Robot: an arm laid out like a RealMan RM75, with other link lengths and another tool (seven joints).
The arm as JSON. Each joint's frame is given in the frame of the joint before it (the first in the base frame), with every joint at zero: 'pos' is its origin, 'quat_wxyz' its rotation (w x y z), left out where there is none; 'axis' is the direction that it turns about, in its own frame. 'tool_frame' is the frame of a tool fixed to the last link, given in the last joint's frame.
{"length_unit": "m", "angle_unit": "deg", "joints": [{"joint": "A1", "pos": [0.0, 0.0, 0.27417], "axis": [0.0, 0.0, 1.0]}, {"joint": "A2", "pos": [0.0, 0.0, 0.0], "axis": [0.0, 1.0, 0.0]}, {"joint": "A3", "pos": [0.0, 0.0, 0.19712], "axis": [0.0, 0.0, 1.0]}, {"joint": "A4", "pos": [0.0, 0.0, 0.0], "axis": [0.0, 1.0, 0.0]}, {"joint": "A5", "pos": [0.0, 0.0, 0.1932], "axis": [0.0, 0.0, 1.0]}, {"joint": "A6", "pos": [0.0, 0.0, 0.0], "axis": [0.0, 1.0, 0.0]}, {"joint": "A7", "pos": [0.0, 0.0, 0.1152], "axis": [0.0, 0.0, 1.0]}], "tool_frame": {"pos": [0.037, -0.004, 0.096], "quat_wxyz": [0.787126, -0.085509, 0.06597, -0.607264]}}
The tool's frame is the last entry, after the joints.
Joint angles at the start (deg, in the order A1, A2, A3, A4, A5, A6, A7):
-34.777 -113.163 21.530 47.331 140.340 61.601 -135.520
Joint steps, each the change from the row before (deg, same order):
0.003 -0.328 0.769 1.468 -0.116 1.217 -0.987
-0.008 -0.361 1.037 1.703 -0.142 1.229 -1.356
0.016 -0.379 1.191 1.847 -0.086 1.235 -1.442
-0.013 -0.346 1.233 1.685 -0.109 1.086 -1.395
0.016 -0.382 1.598 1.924 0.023 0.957 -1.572
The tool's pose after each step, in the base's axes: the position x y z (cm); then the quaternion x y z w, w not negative. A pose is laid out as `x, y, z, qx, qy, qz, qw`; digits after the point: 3 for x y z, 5 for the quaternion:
-30.281, 42.888, 16.684, -0.17707, -0.83712, -0.48405, 0.18323
-29.557, 42.991, 16.669, -0.18075, -0.83888, -0.48174, 0.17756
-28.793, 43.084, 16.645, -0.18524, -0.84068, -0.47866, 0.17271
-28.032, 43.188, 16.576, -0.18980, -0.84246, -0.47538, 0.16809
-27.207, 43.313, 16.494, -0.19603, -0.84395, -0.47104, 0.16568

